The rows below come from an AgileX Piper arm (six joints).
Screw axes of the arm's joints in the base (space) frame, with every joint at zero. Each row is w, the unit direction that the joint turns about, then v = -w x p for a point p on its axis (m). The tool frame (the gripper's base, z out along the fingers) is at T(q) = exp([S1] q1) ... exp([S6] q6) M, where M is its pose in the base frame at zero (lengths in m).
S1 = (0, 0, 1, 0, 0, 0)
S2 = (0, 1, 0, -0.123, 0, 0)
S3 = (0, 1, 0, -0.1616, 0, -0.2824)
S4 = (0.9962, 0, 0.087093, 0, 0.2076, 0)
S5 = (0, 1, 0, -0.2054, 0, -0.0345)
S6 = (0.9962, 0, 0.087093, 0, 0.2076, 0)
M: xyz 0.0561 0 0.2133 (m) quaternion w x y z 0.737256 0 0.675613 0
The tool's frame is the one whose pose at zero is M.
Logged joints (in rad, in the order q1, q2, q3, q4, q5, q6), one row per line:
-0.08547 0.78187 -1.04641 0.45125 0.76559 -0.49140
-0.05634 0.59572 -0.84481 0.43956 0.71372 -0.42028
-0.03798 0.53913 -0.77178 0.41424 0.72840 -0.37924
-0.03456 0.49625 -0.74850 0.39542 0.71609 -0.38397
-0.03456 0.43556 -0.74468 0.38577 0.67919 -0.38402
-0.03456 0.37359 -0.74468 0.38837 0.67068 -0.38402
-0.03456 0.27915 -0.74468 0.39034 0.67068 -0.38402
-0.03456 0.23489 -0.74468 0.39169 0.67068 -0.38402
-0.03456 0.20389 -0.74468 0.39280 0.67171 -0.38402
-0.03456 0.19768 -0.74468 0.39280 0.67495 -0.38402
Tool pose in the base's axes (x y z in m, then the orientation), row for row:
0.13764 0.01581 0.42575 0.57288 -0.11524 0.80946 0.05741
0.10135 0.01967 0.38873 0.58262 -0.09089 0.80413 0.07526
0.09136 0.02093 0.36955 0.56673 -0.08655 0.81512 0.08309
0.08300 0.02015 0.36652 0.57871 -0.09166 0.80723 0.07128
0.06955 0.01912 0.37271 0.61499 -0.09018 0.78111 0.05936
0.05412 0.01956 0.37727 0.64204 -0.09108 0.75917 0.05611
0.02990 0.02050 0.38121 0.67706 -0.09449 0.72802 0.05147
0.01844 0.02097 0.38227 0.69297 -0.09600 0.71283 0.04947
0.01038 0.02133 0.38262 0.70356 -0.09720 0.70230 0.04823
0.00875 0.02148 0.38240 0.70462 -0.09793 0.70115 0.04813
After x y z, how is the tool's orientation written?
As a quaternion, w x y z.
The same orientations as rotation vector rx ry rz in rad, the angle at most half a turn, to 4 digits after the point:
-0.2702 1.8977 0.1346
-0.2122 1.8776 0.1757
-0.2034 1.9159 0.1953
-0.2144 1.8879 0.1667
-0.2078 1.7997 0.1368
-0.2076 1.7302 0.1279
-0.2124 1.6363 0.1157
-0.2144 1.5922 0.1105
-0.2162 1.5623 0.1073
-0.2178 1.5591 0.1070

